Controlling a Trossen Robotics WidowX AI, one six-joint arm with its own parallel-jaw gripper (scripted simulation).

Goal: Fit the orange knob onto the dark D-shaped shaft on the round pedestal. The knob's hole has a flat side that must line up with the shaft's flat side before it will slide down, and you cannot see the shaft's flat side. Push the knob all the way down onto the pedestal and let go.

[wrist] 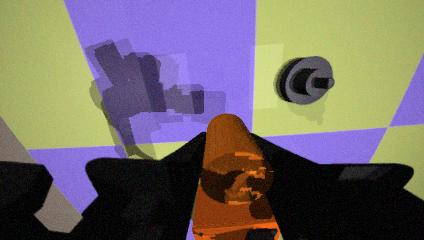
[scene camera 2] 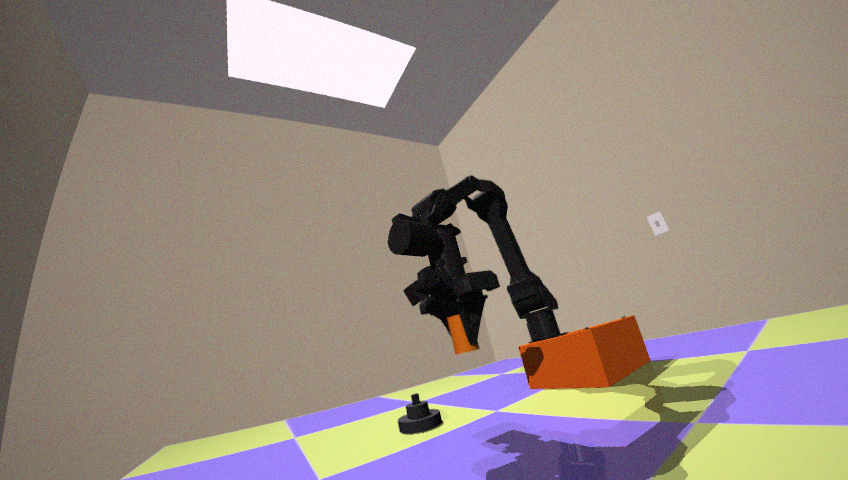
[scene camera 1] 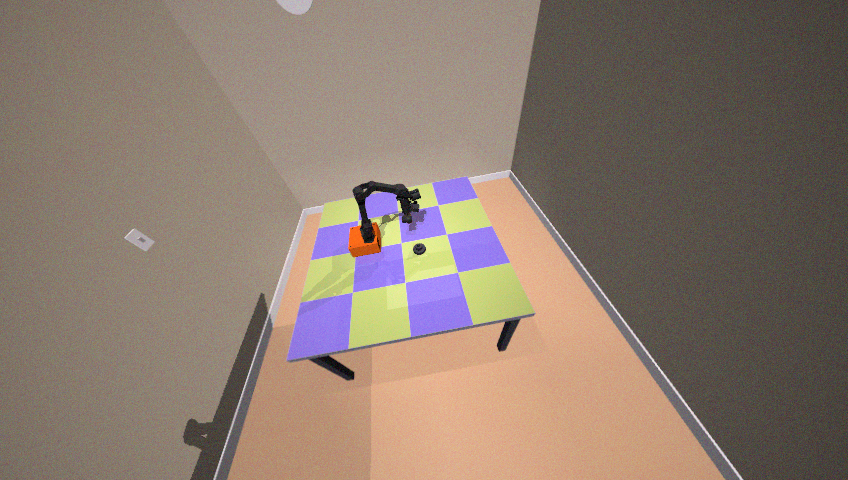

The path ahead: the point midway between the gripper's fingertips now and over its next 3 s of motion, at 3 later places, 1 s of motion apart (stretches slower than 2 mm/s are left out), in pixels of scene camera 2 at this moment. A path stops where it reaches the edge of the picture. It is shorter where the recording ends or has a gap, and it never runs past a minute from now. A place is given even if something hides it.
The gripper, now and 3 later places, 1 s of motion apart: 466, 345; 430, 365; 414, 382; 413, 389
